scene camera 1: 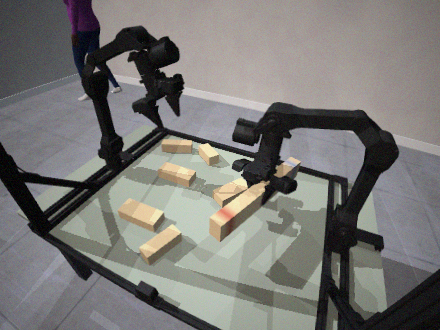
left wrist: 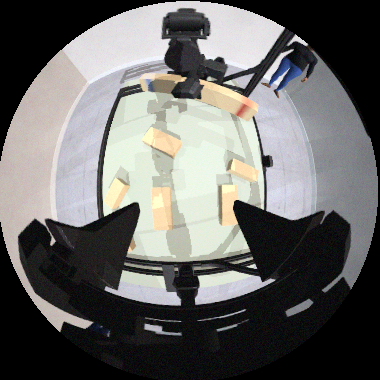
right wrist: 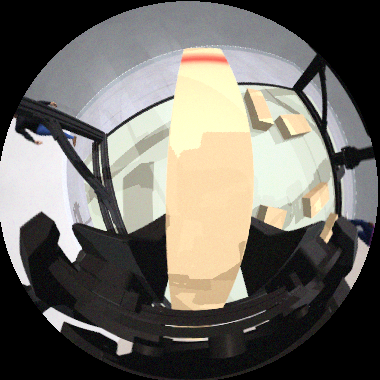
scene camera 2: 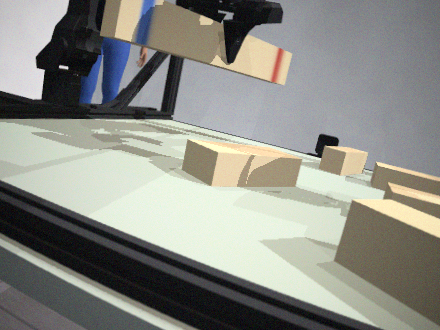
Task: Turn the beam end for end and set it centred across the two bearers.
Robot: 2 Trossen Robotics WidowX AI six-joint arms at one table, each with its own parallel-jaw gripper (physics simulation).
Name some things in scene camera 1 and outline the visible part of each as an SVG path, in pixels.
My left gripper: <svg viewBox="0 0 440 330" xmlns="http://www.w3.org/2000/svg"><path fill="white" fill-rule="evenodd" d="M158 69L140 76L142 80L139 82L140 84L144 83L148 93L145 94L146 97L133 102L132 108L135 113L143 114L160 129L163 129L163 123L158 113L159 105L155 106L156 102L165 97L175 115L179 117L179 98L183 93L182 90L185 83L181 74L174 74L173 78L169 78Z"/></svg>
My right gripper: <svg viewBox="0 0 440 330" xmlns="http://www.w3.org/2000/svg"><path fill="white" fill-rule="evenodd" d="M259 149L258 152L255 152L254 161L249 161L245 158L235 160L232 164L232 169L237 172L243 170L241 176L246 180L248 189L254 184L259 184L261 181L269 181L269 184L264 186L265 192L261 205L264 205L276 190L288 195L297 189L298 184L296 180L290 177L283 176L279 178L274 176L277 173L277 161L281 158L280 153L272 154Z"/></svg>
A beam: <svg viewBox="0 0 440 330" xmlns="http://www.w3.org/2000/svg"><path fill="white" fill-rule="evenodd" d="M269 181L261 181L259 184L254 184L210 217L209 233L221 242L263 206L261 202L265 192L264 186L268 185ZM301 162L290 157L276 168L277 173L274 176L279 178L287 176L294 179L297 176Z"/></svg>
